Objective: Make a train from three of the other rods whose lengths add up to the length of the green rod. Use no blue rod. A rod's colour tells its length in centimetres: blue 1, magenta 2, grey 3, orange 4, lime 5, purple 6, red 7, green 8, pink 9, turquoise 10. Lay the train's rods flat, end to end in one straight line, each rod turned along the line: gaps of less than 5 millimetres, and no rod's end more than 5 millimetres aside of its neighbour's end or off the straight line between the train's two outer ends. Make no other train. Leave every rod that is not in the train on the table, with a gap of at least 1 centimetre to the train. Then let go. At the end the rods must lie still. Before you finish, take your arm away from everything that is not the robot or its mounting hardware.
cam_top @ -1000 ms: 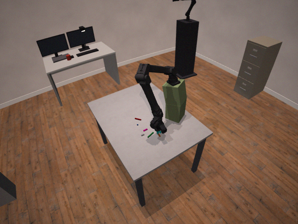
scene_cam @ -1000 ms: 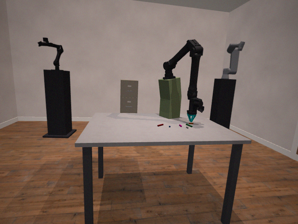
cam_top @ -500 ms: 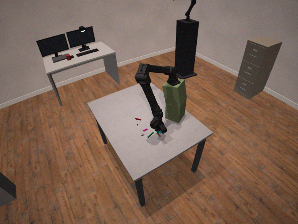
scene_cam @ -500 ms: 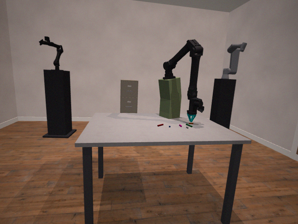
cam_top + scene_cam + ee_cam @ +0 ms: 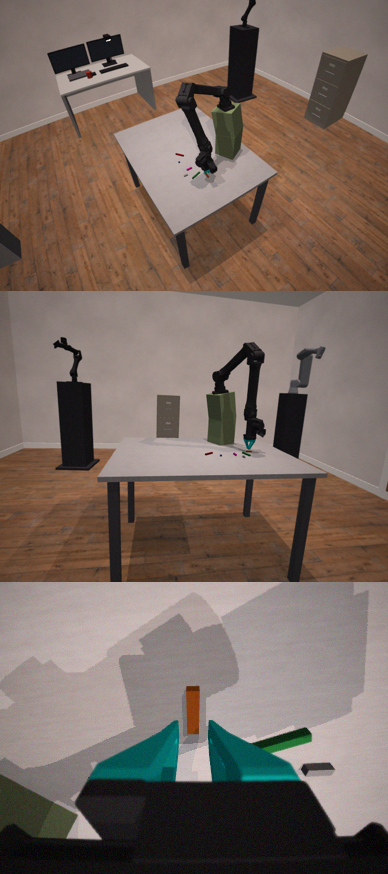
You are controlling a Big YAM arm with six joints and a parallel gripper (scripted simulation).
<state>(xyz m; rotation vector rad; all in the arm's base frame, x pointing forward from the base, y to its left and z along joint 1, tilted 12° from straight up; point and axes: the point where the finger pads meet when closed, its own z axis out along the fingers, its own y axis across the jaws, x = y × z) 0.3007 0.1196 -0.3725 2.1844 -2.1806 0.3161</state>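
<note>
The orange rod is 20 mm below my hand. Also, from my hand: grey rod 140 mm ahead, 70 mm to the right, 20 mm below; then green rod 70 mm ahead, 40 mm to the right, 20 mm below; then small blue rod 120 mm ahead, 220 mm to the right, 20 mm below.
</note>
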